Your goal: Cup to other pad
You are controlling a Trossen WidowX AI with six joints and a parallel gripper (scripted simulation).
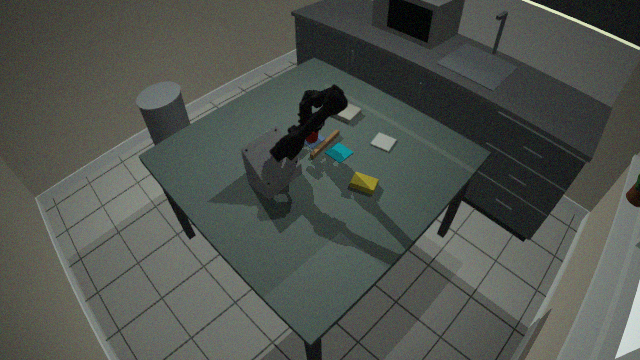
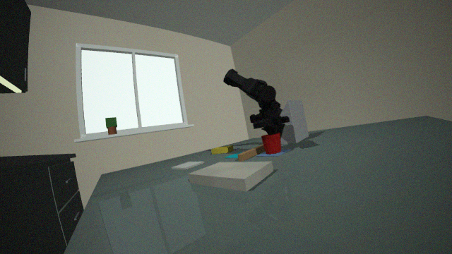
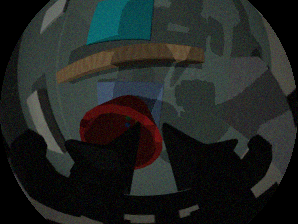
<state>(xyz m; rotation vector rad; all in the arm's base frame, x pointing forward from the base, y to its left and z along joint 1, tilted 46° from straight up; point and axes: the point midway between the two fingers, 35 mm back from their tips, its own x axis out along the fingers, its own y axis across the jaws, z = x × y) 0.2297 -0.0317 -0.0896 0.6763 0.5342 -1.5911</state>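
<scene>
Right now my gripper tip is 30 mm short of the red cup and 10 mm to the left of it. Also, from my gripper tip: cyan pad: 170 mm to the right, 40 mm below, 40 mm ahead; then blue pad: 40 mm below, 30 mm ahead; then wooden bar: 90 mm to the right, 40 mm ahead, 30 mm below.
</scene>
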